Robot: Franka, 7 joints.
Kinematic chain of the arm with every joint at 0, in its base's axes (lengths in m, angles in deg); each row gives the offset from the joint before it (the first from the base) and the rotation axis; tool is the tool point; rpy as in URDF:
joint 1: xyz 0 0 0.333 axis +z
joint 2: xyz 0 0 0 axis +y
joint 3: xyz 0 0 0.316 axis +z
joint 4: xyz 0.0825 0 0 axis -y
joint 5: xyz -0.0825 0 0.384 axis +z
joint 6: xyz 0 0 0 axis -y
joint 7: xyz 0.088 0 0 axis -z
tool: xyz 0 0 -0.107 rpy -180 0 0
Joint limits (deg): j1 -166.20..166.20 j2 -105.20..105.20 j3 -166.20..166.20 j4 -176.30..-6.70 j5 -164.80..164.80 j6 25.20..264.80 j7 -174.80..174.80
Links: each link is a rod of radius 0.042 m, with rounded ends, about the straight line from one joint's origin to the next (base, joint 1, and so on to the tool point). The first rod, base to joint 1, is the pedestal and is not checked.
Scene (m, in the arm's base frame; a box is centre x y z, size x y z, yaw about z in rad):
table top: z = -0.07
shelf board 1: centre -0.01 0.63 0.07 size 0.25 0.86 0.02 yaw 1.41
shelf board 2: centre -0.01 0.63 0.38 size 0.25 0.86 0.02 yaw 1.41
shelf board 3: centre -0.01 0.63 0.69 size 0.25 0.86 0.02 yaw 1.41
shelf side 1: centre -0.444 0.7 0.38 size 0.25 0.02 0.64 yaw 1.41
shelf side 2: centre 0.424 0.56 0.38 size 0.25 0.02 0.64 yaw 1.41
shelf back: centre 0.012 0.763 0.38 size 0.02 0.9 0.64 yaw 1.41
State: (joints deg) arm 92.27 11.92 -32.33 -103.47 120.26 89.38 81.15
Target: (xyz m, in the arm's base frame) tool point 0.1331 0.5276 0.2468
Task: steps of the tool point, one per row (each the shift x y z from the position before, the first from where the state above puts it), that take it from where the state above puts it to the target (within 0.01 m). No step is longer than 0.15 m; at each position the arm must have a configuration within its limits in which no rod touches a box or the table.
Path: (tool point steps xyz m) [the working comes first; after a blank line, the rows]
Joints at the target: 94.19 22.62 -29.07 -128.93 114.55 89.46 81.15
Straight joint move there: touches shelf board 2.

1: 0.0082 -0.0911 0.0132
2: -0.0153 -0.0903 -0.0010
3: -0.0362 -0.0855 -0.0121
4: -0.0151 0.0371 -0.1031
5: -0.0193 0.0071 -0.1056
6: -0.0207 -0.0225 -0.0996
7: 0.0261 0.0852 0.0005
8: 0.0018 0.0870 -0.0005

